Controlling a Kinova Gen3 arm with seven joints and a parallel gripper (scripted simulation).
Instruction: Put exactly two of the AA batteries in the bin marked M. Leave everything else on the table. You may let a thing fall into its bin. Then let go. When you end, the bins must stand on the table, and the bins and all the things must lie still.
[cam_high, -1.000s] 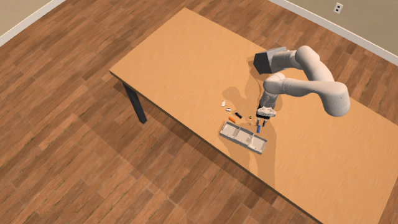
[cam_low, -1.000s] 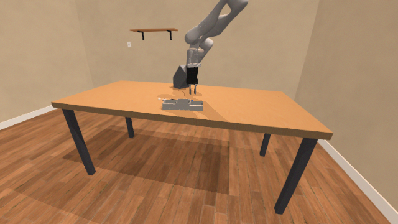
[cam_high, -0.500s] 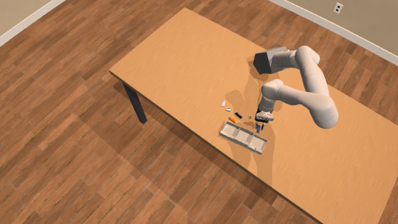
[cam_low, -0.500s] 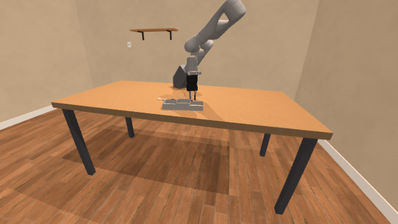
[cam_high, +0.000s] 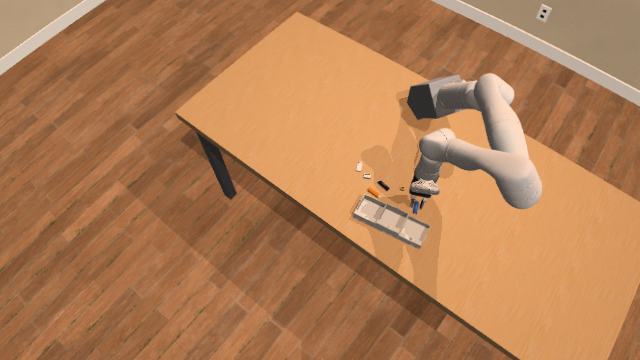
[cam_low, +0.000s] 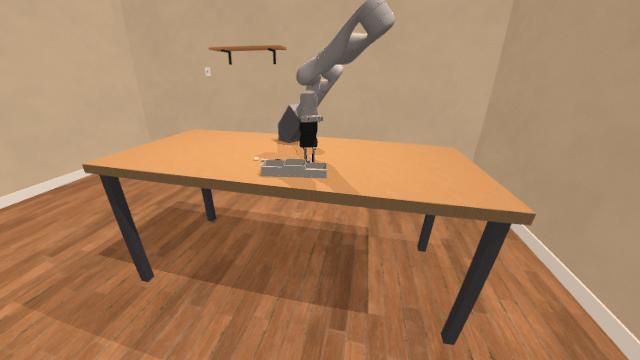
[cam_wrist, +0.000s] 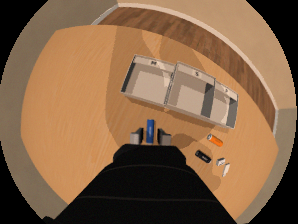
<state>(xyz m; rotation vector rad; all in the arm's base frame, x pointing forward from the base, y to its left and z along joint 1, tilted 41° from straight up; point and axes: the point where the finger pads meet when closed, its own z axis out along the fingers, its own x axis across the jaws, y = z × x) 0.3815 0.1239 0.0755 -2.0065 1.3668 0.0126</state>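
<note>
The blue battery is 20 mm below my hand. Round my hand: grey three-compartment bin tray 110 mm ahead, 30 mm to the right, 10 mm below; black battery 10 mm ahead, 140 mm to the right, 20 mm below; tiny yellowish thing 30 mm behind, 80 mm to the right, 30 mm below.
</note>
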